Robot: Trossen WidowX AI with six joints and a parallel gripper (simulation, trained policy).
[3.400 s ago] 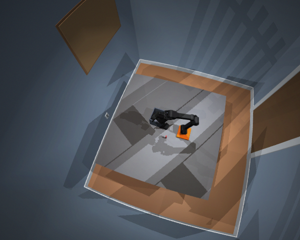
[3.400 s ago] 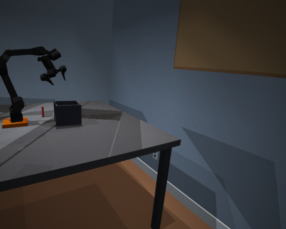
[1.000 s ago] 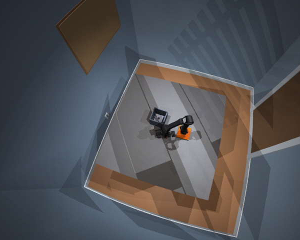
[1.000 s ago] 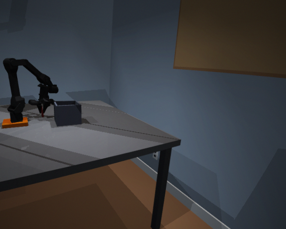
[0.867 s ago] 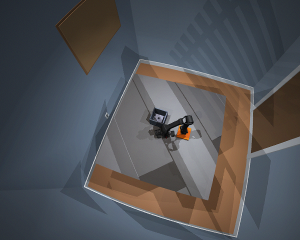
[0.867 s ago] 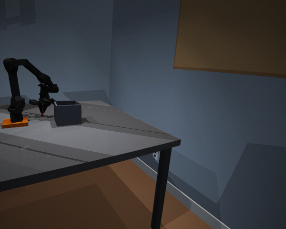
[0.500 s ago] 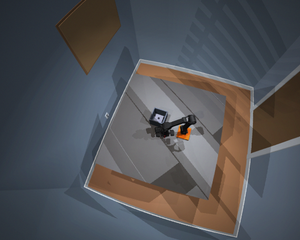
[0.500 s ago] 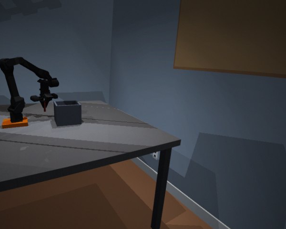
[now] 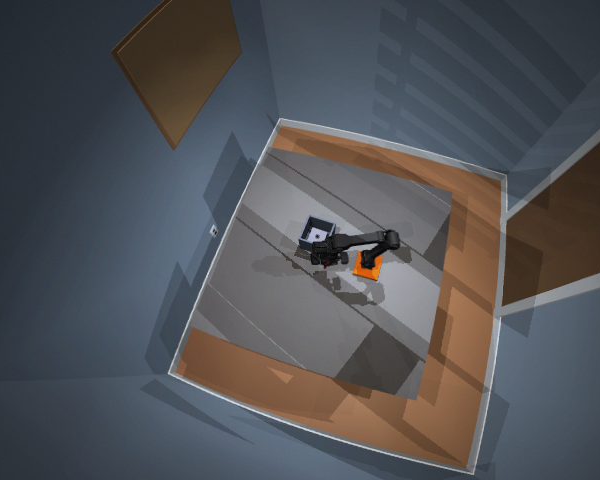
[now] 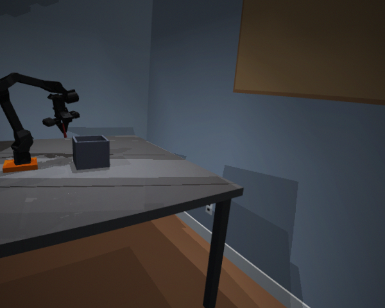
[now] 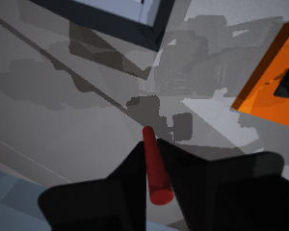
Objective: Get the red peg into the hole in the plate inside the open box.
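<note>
Now: gripper tip 19 cm to the left of the plate, 9 cm above it and 7 cm short of it. The rest, counted from my gripper tip: red peg 1 cm above.
</note>
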